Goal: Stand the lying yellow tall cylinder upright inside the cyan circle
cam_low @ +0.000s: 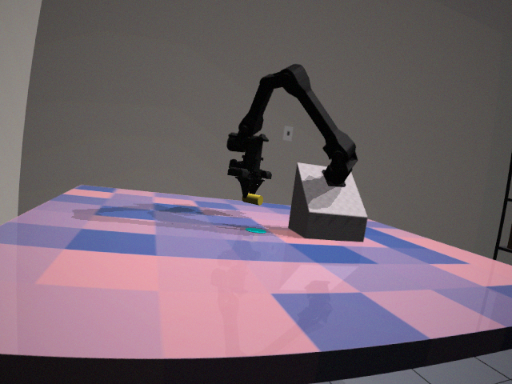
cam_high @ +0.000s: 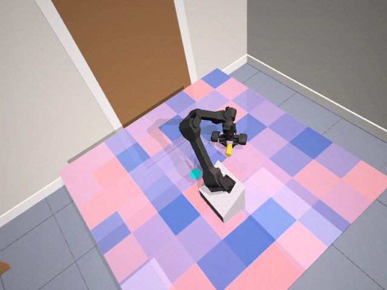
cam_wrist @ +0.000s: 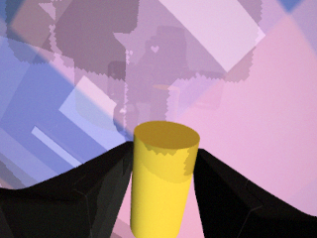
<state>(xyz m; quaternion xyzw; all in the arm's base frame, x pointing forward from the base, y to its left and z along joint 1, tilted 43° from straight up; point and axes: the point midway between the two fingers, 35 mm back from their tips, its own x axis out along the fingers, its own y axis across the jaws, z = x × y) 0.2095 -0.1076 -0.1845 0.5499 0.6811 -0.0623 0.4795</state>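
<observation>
My gripper tip is 40 mm short of the cyan circle, 230 mm to the right of it and 60 mm above it. The rest, counted from my gripper tip: yellow tall cylinder: 10 mm behind, 20 mm to the left.
</observation>
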